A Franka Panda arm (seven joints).
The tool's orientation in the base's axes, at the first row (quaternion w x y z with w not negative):
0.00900 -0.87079 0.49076 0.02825
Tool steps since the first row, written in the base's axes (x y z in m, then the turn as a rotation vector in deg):
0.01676 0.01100 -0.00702 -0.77 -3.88 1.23
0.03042 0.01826 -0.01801 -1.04 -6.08 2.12
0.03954 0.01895 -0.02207 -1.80 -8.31 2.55
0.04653 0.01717 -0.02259 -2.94 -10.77 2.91
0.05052 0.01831 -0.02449 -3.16 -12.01 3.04
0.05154 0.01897 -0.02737 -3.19 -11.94 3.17
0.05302 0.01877 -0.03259 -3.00 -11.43 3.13
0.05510 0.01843 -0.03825 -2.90 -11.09 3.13
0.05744 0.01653 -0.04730 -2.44 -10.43 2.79
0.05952 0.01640 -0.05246 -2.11 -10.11 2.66
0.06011 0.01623 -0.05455 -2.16 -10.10 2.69
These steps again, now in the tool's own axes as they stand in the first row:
-0.00033 -0.02012 0.00681 2.85 2.68 -1.37
0.00117 -0.03569 0.01754 4.53 4.07 -2.34
0.00552 -0.04390 0.02126 6.02 5.88 -2.83
0.01069 -0.04896 0.02142 7.51 8.13 -3.25
0.01189 -0.05299 0.02320 8.45 8.96 -3.43
0.01202 -0.05424 0.02606 8.37 8.95 -3.55
0.01325 -0.05546 0.03121 8.03 8.53 -3.50
0.01495 -0.05713 0.03676 7.79 8.26 -3.49
0.01831 -0.05826 0.04562 7.49 7.52 -3.14
0.01979 -0.06003 0.05068 7.39 7.08 -3.01
0.02036 -0.06047 0.05273 7.36 7.11 -3.04

